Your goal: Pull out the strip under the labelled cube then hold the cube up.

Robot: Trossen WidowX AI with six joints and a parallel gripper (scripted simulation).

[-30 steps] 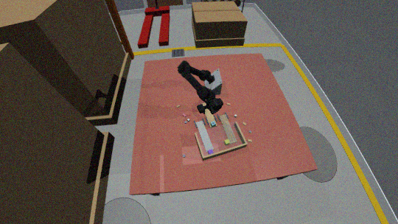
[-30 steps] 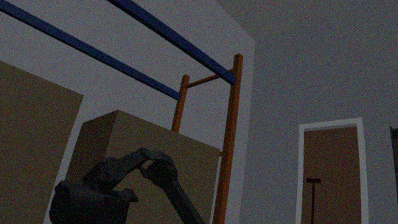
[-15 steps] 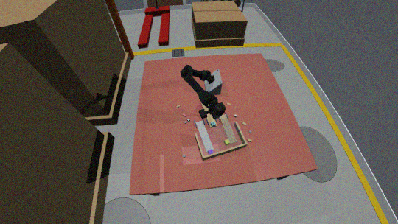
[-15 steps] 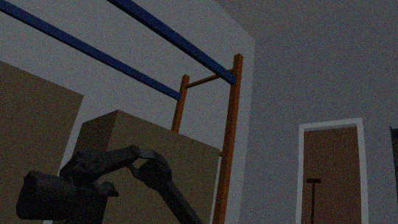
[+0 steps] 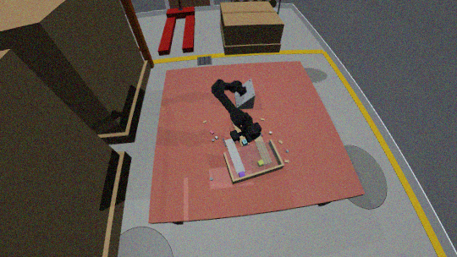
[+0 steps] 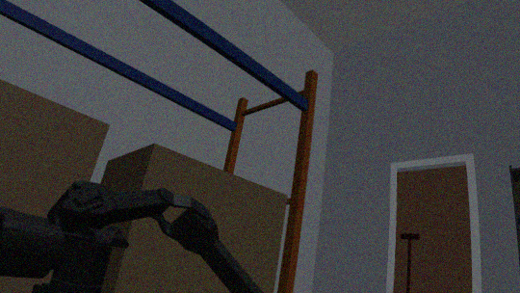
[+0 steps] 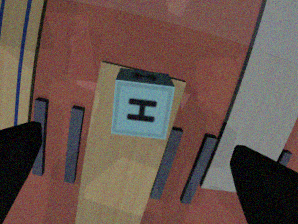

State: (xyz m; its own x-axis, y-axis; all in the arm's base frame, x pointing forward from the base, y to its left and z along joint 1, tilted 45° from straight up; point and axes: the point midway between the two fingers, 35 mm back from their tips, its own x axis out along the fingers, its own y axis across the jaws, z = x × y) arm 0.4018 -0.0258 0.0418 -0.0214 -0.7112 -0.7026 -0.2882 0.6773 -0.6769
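Now: the cube 4 cm below my gripper tip. The rest, counted from my gripper tip: tan strip (10 cm behind, 2 cm to the right, 6 cm below).
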